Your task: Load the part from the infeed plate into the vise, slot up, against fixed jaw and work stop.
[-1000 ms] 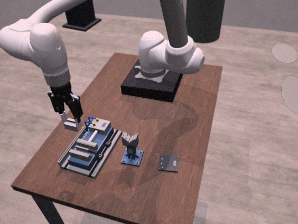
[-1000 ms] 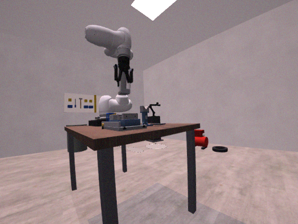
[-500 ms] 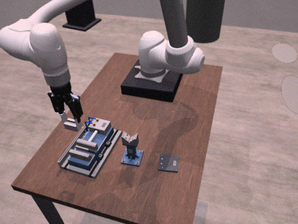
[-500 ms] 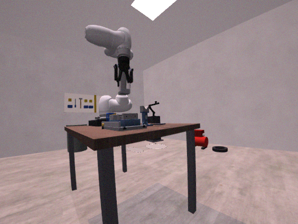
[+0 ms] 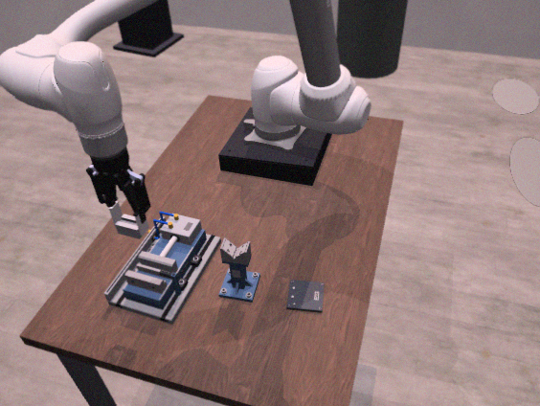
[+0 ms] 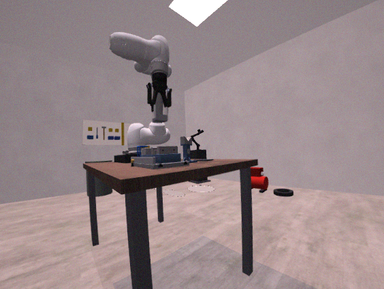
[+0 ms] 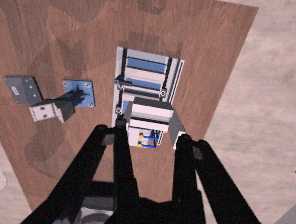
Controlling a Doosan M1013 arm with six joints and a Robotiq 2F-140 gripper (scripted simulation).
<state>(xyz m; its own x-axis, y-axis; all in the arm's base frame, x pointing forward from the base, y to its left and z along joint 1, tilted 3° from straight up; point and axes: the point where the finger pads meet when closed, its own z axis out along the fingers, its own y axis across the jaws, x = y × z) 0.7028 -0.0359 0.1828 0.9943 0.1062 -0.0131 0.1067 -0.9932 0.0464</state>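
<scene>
My hand is 18 cm above the fixed jaw, 3 cm short of it and 2 cm to the right of it. The rest, counted from my hand: part 2 cm below; then work stop 17 cm below, 6 cm to the left; then moving jaw 18 cm below, 3 cm behind, 1 cm to the left.
</scene>
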